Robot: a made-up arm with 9 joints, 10 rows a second.
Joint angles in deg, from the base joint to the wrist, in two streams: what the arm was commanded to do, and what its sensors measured. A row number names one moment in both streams.
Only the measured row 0 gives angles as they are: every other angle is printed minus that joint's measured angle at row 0.
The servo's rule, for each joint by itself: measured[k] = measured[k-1] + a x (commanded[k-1-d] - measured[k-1]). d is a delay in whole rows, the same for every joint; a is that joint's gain. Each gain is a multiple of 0.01, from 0.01 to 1. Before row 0 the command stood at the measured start. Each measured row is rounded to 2 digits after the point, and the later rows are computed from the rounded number. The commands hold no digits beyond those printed.
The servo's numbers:
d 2
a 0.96 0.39 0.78 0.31 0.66 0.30 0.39 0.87 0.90
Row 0, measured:
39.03 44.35 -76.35 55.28 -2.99 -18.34 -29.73 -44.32 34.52
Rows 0 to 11, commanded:
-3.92 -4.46 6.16 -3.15 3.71 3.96 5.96 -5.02 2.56
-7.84 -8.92 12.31 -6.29 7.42 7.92 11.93 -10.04 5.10
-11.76 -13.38 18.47 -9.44 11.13 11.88 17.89 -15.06 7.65
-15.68 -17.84 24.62 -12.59 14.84 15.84 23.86 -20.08 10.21
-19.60 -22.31 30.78 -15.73 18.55 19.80 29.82 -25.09 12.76
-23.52 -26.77 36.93 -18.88 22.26 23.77 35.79 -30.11 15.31
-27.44 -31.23 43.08 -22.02 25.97 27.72 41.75 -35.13 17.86
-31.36 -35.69 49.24 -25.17 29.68 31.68 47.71 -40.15 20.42
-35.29 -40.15 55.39 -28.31 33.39 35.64 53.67 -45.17 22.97
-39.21 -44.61 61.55 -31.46 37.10 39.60 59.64 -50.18 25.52
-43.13 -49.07 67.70 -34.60 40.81 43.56 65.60 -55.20 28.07
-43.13 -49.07 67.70 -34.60 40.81 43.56 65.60 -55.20 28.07
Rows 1 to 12, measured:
0.00 0.00 0.00 0.00 0.00 0.00 0.00 0.00 0.00
0.00 0.00 0.00 0.00 0.00 0.00 0.00 0.00 0.00
-3.76 -1.74 4.80 -0.98 2.45 1.19 2.32 -4.37 2.30
-7.68 -4.54 10.66 -2.63 5.73 3.21 6.07 -9.30 4.82
-11.60 -7.99 16.75 -4.74 9.29 5.81 10.68 -14.31 7.37
-15.52 -11.83 22.89 -7.17 12.95 8.82 15.82 -19.33 9.93
-19.44 -15.92 29.04 -9.82 16.65 12.11 21.28 -24.34 12.48
-23.36 -20.15 35.19 -12.63 20.35 15.61 26.94 -29.36 15.03
-27.28 -24.47 41.34 -15.54 24.06 19.24 32.72 -34.38 17.58
-31.20 -28.85 47.50 -18.53 27.77 22.97 38.57 -39.40 20.14
-35.13 -33.26 53.65 -21.56 31.48 26.77 44.46 -44.42 22.69
-39.05 -37.69 59.81 -24.63 35.19 30.62 50.38 -49.43 25.24

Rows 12 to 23, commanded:
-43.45 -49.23 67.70 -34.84 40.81 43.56 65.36 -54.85 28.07
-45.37 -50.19 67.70 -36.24 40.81 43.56 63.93 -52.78 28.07
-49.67 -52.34 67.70 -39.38 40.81 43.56 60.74 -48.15 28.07
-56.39 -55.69 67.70 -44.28 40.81 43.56 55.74 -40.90 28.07
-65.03 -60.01 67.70 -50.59 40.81 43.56 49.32 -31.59 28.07
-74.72 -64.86 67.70 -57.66 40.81 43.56 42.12 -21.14 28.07
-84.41 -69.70 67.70 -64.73 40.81 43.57 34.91 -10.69 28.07
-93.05 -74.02 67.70 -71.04 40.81 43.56 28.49 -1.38 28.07
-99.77 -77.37 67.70 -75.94 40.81 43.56 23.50 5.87 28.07
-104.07 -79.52 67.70 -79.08 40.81 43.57 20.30 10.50 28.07
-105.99 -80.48 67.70 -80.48 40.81 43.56 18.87 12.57 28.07
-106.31 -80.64 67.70 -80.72 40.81 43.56 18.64 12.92 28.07
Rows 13 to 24, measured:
-42.97 -42.13 65.96 -27.72 38.90 34.50 56.32 -54.45 27.79
-43.12 -44.84 67.32 -29.85 40.16 37.22 59.94 -55.10 28.04
-43.44 -46.55 67.62 -31.40 40.59 39.12 62.05 -54.88 28.07
-45.29 -47.97 67.68 -32.90 40.74 40.45 62.78 -53.05 28.07
-49.49 -49.67 67.70 -34.91 40.79 41.38 61.98 -48.79 28.07
-56.11 -52.02 67.70 -37.81 40.80 42.03 59.55 -41.93 28.07
-64.67 -55.14 67.70 -41.77 40.81 42.49 55.56 -32.93 28.07
-74.32 -58.93 67.70 -46.70 40.81 42.81 50.32 -22.67 28.07
-84.01 -63.13 67.70 -52.29 40.81 43.04 44.31 -12.25 28.07
-92.69 -67.38 67.70 -58.10 40.81 43.20 38.14 -2.79 28.07
-99.49 -71.28 67.70 -63.63 40.81 43.31 32.43 4.74 28.07
-103.89 -74.49 67.70 -68.42 40.81 43.39 27.70 9.75 28.07

